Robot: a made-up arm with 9 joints. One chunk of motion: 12 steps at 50 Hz.
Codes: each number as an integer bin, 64 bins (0 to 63) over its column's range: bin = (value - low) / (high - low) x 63, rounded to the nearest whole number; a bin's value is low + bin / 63 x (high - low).
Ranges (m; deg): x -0.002..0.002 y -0.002..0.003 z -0.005..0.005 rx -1..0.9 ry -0.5..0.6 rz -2.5..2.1
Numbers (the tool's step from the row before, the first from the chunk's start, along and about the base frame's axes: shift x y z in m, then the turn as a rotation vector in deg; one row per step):
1: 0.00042 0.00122 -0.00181 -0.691 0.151 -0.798
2: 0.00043 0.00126 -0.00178 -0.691 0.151 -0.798
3: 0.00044 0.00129 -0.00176 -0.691 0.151 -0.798
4: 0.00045 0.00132 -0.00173 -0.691 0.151 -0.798
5: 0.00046 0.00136 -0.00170 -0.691 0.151 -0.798
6: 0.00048 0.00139 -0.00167 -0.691 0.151 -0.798
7: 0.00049 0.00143 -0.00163 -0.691 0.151 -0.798
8: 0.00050 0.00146 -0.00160 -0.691 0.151 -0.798
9: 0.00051 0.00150 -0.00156 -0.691 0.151 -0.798
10: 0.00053 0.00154 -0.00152 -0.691 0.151 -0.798
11: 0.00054 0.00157 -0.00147 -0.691 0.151 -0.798
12: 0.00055 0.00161 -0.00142 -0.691 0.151 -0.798
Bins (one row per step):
1: 38 41 20 10 37 23
2: 38 41 20 10 37 23
3: 38 41 20 10 37 23
4: 39 42 21 10 37 23
5: 39 42 21 10 37 23
6: 39 43 21 10 37 23
7: 39 43 21 10 37 23
8: 39 44 21 10 37 23
9: 40 44 22 10 37 23
10: 40 45 22 10 37 23
11: 40 45 22 10 37 23
12: 40 45 23 10 37 23

